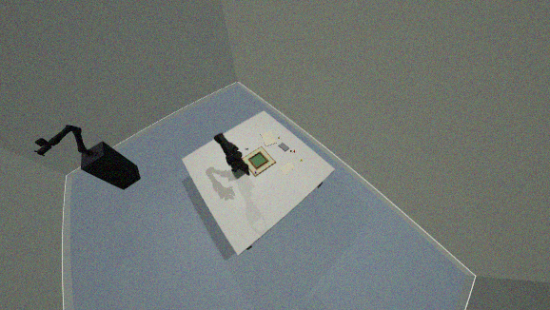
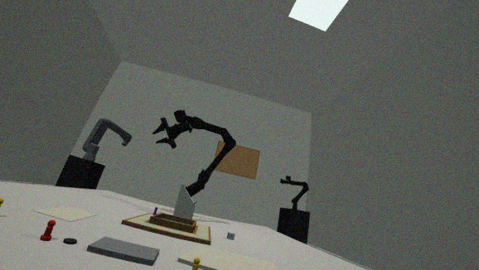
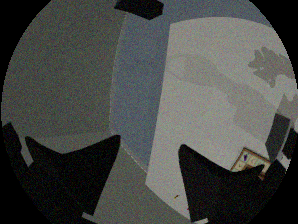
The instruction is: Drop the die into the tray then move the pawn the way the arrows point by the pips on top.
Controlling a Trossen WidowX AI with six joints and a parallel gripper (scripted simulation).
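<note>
Right now my gripper tip is 250 mm short of the grey die, 500 mm to the right of it and 370 mm above it. The rest, counted from my gripper tip: green tray (250 mm ahead, 270 mm to the left, 380 mm below); then pale card (440 mm ahead, 20 mm to the right, 390 mm below); then purple pawn (130 mm ahead, 160 mm to the left, 360 mm below).
</note>
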